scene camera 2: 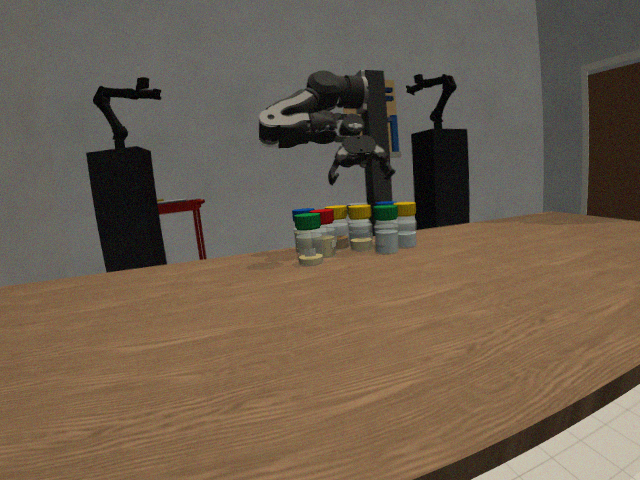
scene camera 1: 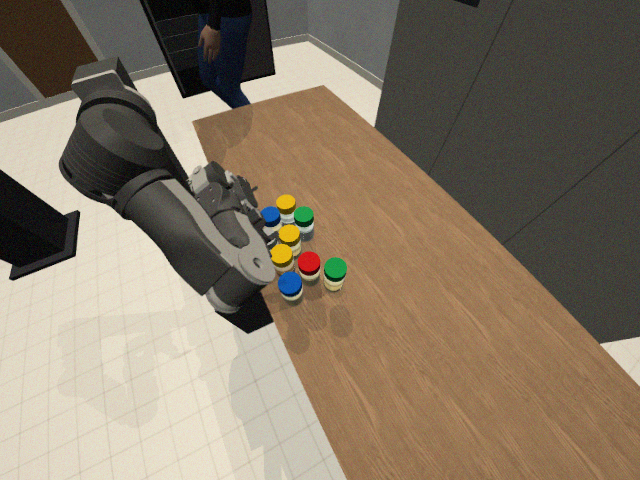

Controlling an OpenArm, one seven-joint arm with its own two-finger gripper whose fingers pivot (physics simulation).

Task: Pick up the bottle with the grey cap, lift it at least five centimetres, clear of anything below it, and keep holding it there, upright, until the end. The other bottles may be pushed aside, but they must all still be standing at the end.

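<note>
The grey-capped bottle is mostly hidden: the arm covers its place in scene camera 1, and a thin grey rim shows behind the middle yellow-capped bottle (scene camera 1: 289, 235) (scene camera 2: 359, 211) in scene camera 2. My gripper (scene camera 1: 262, 213) (scene camera 2: 361, 175) is open and empty, its fingers pointing down above the caps. Around stand a blue-capped bottle (scene camera 1: 270, 215), a yellow-capped one (scene camera 1: 285, 203) (scene camera 2: 405, 208), a green-capped one (scene camera 1: 303, 217) (scene camera 2: 385, 212), another yellow-capped one (scene camera 1: 281, 256) (scene camera 2: 337, 211), a red-capped one (scene camera 1: 309, 263) (scene camera 2: 324, 215), a second green-capped one (scene camera 1: 335, 269) (scene camera 2: 308, 222) and a second blue-capped one (scene camera 1: 290, 284) (scene camera 2: 302, 212). These are upright.
The bottles stand close together near one long edge of the wooden table (scene camera 1: 413, 310) (scene camera 2: 310, 351). The arm (scene camera 1: 175, 232) (scene camera 2: 294, 121) reaches over that edge. A person (scene camera 1: 227, 51) stands beyond the table's far end. Two black pedestals (scene camera 2: 126, 211) (scene camera 2: 440, 180) with small arms stand behind.
</note>
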